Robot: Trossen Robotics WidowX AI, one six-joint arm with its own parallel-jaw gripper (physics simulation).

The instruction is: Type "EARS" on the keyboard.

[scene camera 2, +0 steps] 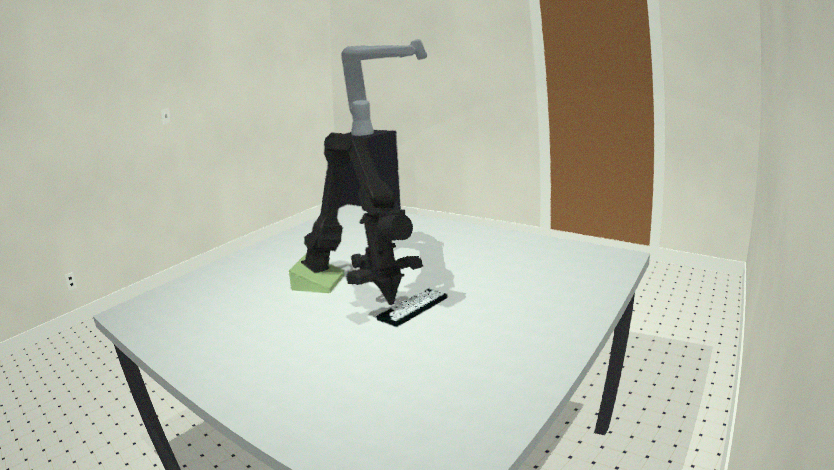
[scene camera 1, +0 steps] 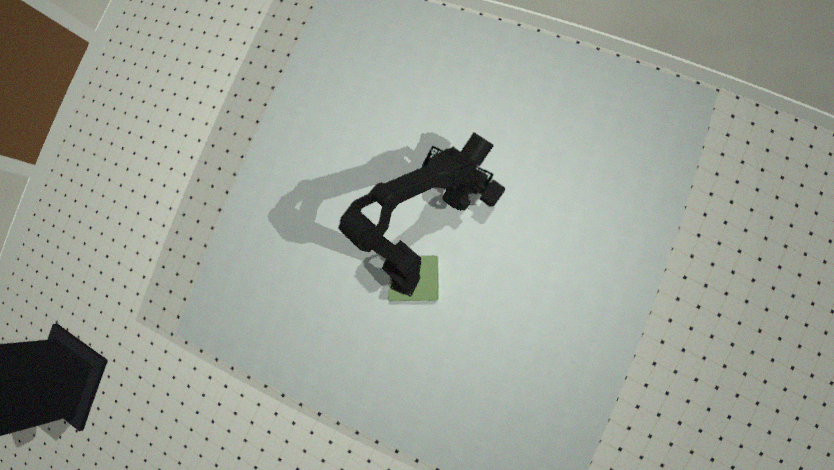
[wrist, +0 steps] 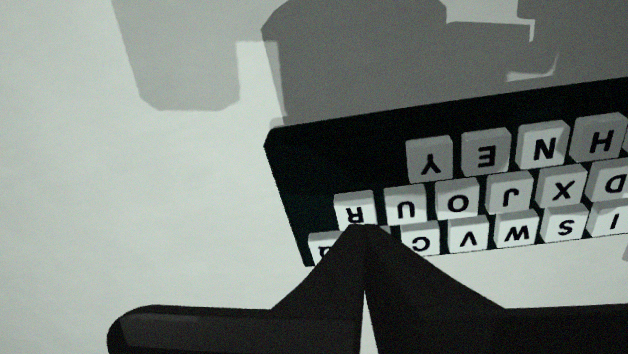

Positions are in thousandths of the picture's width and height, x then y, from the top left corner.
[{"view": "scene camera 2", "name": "my gripper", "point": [469, 648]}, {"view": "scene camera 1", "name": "my gripper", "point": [573, 382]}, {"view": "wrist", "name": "my gripper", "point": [576, 671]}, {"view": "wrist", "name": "black keyboard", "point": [846, 473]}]
